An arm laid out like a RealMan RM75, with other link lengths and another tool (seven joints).
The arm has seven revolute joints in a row. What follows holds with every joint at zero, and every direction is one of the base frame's.
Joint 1 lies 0.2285 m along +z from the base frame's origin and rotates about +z.
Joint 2 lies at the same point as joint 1 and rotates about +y.
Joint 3 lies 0.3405 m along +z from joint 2 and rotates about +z.
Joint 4 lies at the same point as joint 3 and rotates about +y.
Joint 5 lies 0.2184 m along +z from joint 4 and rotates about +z.
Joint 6 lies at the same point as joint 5 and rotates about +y.
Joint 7 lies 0.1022 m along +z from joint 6 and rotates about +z.
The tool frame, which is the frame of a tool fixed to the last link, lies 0.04 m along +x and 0.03 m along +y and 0.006 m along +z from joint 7; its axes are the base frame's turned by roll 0, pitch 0.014 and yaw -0.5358 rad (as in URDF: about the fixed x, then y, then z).
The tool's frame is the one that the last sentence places.
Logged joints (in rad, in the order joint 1, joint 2, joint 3, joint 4, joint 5, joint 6, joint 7), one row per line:
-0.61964, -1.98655, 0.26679, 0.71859, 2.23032, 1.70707, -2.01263
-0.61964, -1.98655, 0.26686, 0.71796, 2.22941, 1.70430, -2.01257
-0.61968, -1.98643, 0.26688, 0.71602, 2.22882, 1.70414, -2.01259
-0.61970, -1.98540, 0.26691, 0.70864, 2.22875, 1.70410, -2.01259
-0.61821, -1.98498, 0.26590, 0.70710, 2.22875, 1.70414, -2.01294
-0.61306, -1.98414, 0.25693, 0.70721, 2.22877, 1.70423, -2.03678
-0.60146, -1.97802, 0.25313, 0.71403, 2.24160, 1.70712, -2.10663
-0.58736, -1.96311, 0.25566, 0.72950, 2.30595, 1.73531, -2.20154
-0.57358, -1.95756, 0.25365, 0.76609, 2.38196, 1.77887, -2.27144
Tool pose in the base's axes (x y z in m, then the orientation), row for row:
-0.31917, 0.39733, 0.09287, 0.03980, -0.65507, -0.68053, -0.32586
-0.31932, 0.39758, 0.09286, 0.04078, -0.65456, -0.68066, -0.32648
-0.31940, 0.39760, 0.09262, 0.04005, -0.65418, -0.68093, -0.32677
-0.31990, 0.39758, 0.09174, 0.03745, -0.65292, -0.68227, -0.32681
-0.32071, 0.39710, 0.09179, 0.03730, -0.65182, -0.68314, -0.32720
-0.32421, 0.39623, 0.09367, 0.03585, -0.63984, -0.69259, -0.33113
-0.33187, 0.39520, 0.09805, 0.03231, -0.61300, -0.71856, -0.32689
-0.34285, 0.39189, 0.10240, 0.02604, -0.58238, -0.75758, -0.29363
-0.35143, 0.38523, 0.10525, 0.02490, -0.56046, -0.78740, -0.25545
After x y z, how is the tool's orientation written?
As a quaternion, w x y z.
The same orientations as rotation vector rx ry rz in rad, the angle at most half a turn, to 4 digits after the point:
-2.0074, -2.0854, -0.9986
-2.0046, -2.0846, -0.9999
-2.0044, -2.0863, -1.0012
-2.0037, -2.0938, -1.0029
-2.0005, -2.0966, -1.0042
-1.9655, -2.1275, -1.0172
-1.8872, -2.2121, -1.0064
-1.7999, -2.3414, -0.9075
-1.7334, -2.4352, -0.7900

